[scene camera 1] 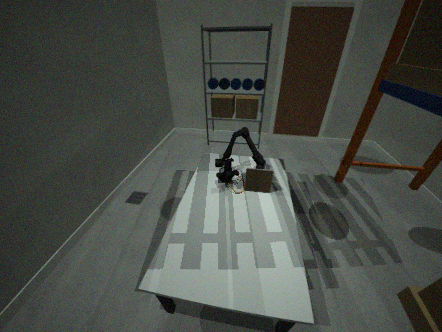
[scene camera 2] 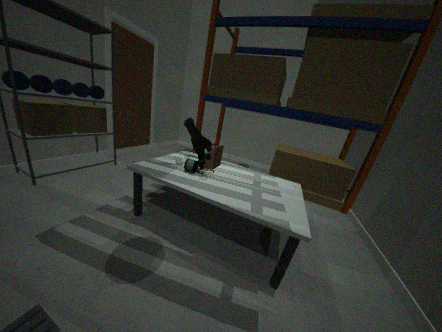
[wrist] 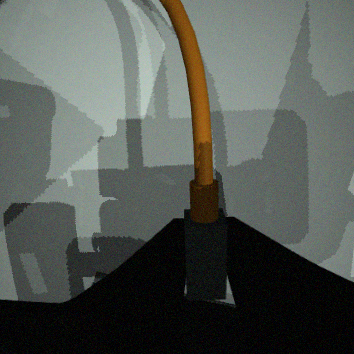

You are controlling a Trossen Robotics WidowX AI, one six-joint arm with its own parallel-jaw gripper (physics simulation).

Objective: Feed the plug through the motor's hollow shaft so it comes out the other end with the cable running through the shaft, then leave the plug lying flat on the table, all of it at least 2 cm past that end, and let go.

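My gripper is shut on the dark rectangular plug, which sits between the black fingers in the wrist view. An orange cable leaves the plug through a brown collar and curves up and left. In scene camera 1 the cable shows as a small loop beside the gripper. A dark cylinder with a pale band, apparently the motor, shows beside the gripper low over the table in scene camera 2. Its shaft opening, and whether any cable runs through it, cannot be made out.
A brown upright panel or box stands on the white table close to the gripper and arm. Dark striped shadows cross the table. A metal shelf rack stands beyond the table's far end.
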